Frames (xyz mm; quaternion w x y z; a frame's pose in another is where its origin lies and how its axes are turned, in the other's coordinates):
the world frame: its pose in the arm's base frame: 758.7 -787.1 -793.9 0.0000 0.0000 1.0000 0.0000
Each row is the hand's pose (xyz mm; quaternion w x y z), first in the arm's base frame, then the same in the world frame.
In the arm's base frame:
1: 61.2 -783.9 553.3 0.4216 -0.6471 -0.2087 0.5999
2: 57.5 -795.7 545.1 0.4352 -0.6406 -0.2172 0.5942
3: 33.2 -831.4 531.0 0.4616 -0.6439 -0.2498 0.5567
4: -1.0 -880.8 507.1 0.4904 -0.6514 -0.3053 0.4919
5: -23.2 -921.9 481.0 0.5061 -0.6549 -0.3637 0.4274
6: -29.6 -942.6 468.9 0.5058 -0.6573 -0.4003 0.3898
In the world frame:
1: 697.5 3.2 -1347.2 0.2087 0.5999 0.4216 0.6471
2: 701.2 -8.6 -1339.0 0.2172 0.5942 0.4352 0.6406
3: 725.5 -44.3 -1324.9 0.2498 0.5567 0.4616 0.6439
4: 759.7 -93.7 -1301.0 0.3053 0.4919 0.4904 0.6514
5: 781.9 -134.8 -1274.9 0.3637 0.4274 0.5061 0.6549
6: 788.3 -155.5 -1262.8 0.4003 0.3898 0.5058 0.6573

